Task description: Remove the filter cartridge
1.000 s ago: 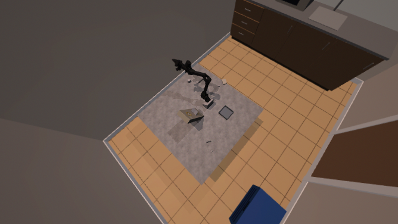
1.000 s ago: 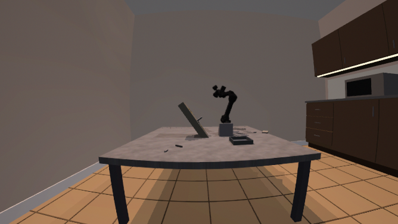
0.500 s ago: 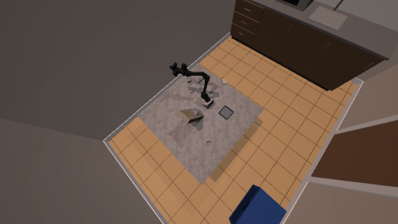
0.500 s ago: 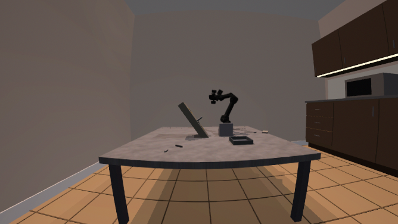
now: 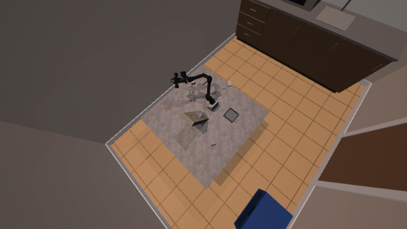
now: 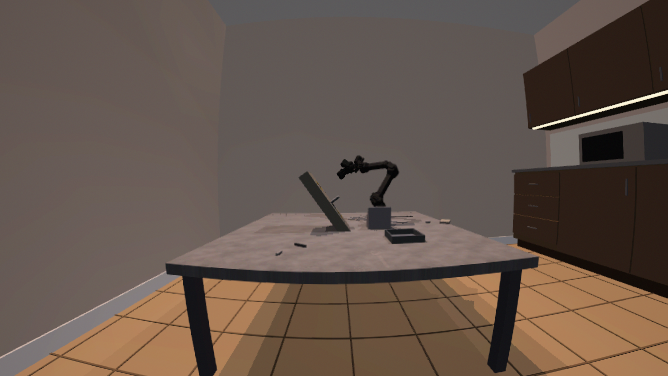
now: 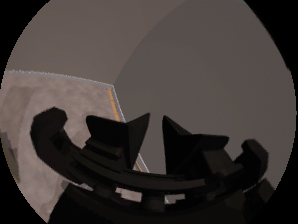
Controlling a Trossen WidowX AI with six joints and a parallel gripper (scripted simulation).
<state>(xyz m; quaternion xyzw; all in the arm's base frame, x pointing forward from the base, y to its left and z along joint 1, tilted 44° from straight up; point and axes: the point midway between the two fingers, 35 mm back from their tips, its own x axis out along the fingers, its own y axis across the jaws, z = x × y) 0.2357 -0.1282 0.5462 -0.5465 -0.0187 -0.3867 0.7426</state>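
Right now the round filter cartridge is 530 mm to the left of my gripper tip, 120 mm below it and 90 mm ahead of it. Also, from my gripper tip: dark square tray 780 mm to the left, 370 mm behind, 350 mm below; then tan service panel 530 mm to the left, 190 mm below, 40 mm ahead; then small tan block 720 mm behind, 390 mm to the left, 350 mm below.
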